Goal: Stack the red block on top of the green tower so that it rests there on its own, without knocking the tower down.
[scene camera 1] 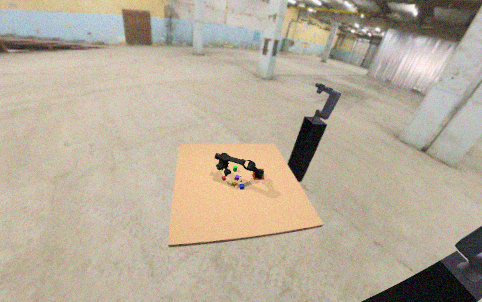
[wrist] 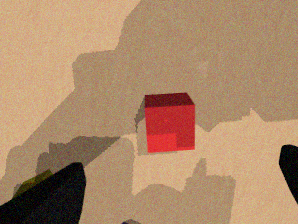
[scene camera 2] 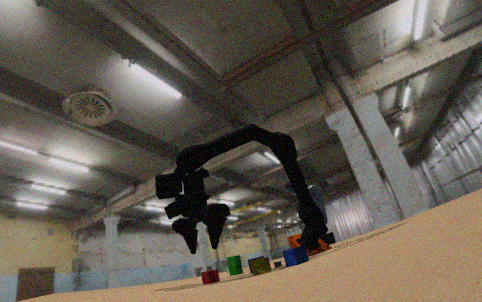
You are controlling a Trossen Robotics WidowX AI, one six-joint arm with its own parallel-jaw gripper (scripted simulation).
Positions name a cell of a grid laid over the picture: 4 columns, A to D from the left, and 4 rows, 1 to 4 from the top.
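Red block (wrist: C3). The gripper (scene camera 2: B4) (wrist: C3): open, holding nothing.
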